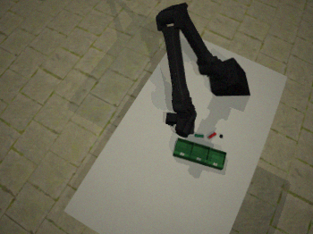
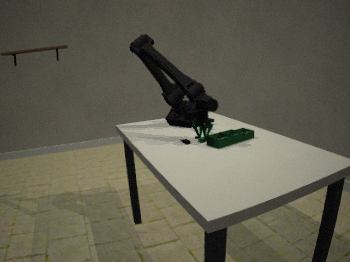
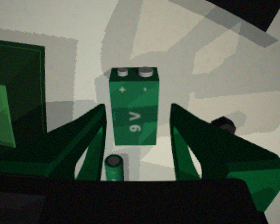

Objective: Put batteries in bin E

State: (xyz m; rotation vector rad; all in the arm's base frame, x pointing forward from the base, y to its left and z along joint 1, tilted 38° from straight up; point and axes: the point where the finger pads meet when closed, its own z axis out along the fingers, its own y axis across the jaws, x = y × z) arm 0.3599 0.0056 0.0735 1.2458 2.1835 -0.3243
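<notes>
The green 9 V battery is 1 cm to the right of my hand, 1 cm below it and 1 cm ahead of it. The rest, counted from my hand: green cylindrical battery: 8 cm to the left, 1 cm below, 1 cm behind; green bin: 12 cm to the left, 8 cm ahead; red cylindrical battery: 13 cm to the left, 5 cm behind, 1 cm below.
</notes>
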